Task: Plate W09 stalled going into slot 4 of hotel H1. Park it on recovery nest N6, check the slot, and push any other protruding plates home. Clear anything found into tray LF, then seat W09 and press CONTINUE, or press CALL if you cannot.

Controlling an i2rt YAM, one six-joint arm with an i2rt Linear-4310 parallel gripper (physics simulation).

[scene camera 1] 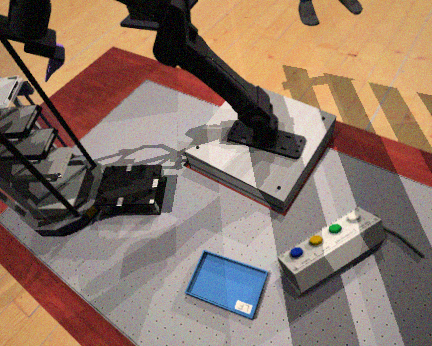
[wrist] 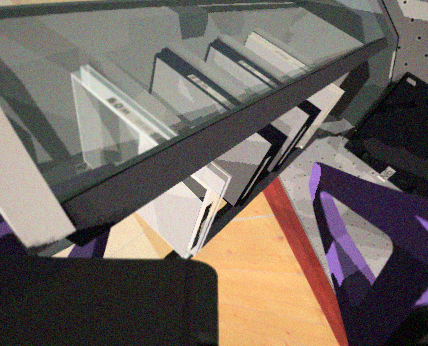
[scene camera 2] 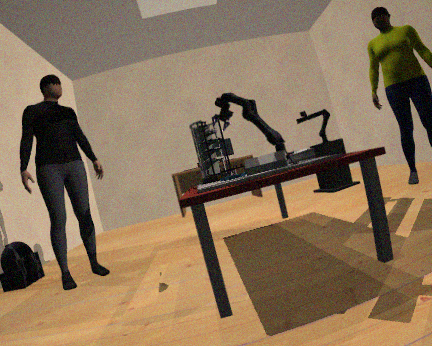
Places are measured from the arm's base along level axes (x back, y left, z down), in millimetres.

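Pixels of known places: gripper, fingertip midpoint: [scene camera 1: 19, 74] [wrist: 214, 173] [scene camera 2: 218, 128]; arm's base at its link origin: [scene camera 1: 265, 139].
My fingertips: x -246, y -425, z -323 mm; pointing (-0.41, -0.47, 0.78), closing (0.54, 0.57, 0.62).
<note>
For each thing: its top centre in the pictures, then the offset to it from my fingertips. Level surfaces: height alone.
- Hotel H1 at its top centre: [scene camera 2: 203, 120] dx -79, dy -59, dz -99 mm
- Black nest N6 at its top centre: [wrist: 420, 157] [scene camera 1: 125, 180] [scene camera 2: 232, 166] dx -6, dy +137, dz +306 mm
- Blue tray LF at its top centre: [scene camera 1: 226, 281] [scene camera 2: 232, 175] dx -131, dy +470, dz +365 mm
- button box at its top centre: [scene camera 1: 334, 239] [scene camera 2: 264, 155] dx +15, dy +657, dz +299 mm
- table at its surface level: dz +398 mm
Hotel H1 [scene camera 1: 71, 114] [scene camera 2: 200, 150] [wrist: 180, 142] stands at the table's left end with several plates stacked in it. Clear-edged plate W09 [wrist: 120, 107] is the nearest in the wrist view, its label upside down; its far part shows past the dark post. Two dark-edged plates and a pale one lie beyond it. My gripper [scene camera 1: 53, 65] [scene camera 2: 225, 122] [wrist: 214, 173] is open, with its purple fingers apart beside the hotel. Black nest N6 [scene camera 1: 130, 187] [wrist: 400, 120] shows no plate on it. Blue tray LF [scene camera 1: 227, 282] looks empty. The slot interior is unclear.
The button box [scene camera 1: 332, 255] with blue, yellow, green and white buttons stands right of the tray. The arm's pale base [scene camera 1: 250, 175] is behind the tray. Two people [scene camera 2: 57, 130] [scene camera 2: 400, 65] stand beyond the table [scene camera 2: 290, 172].
</note>
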